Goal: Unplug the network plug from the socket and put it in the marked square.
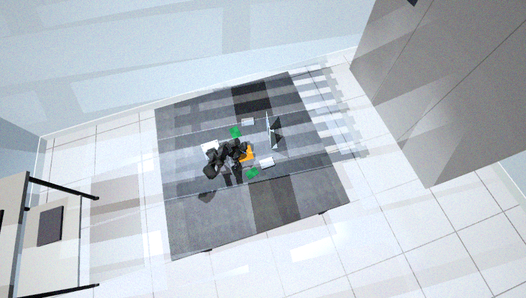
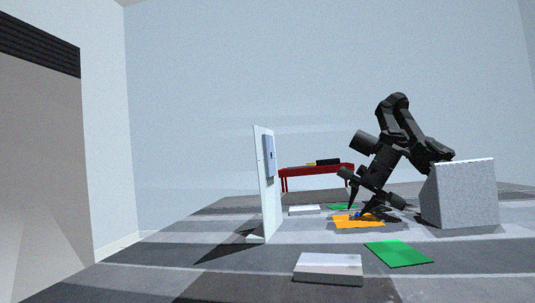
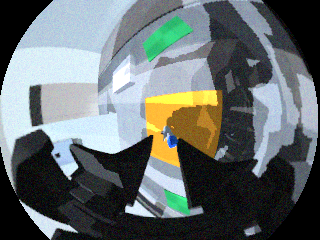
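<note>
My gripper tip is now 1 cm above the blue plug. From my gripper tip the other things lie so: orange square: 2 cm below; then upright grey panel: 23 cm ahead, 4 cm to the left, 11 cm above.
</note>
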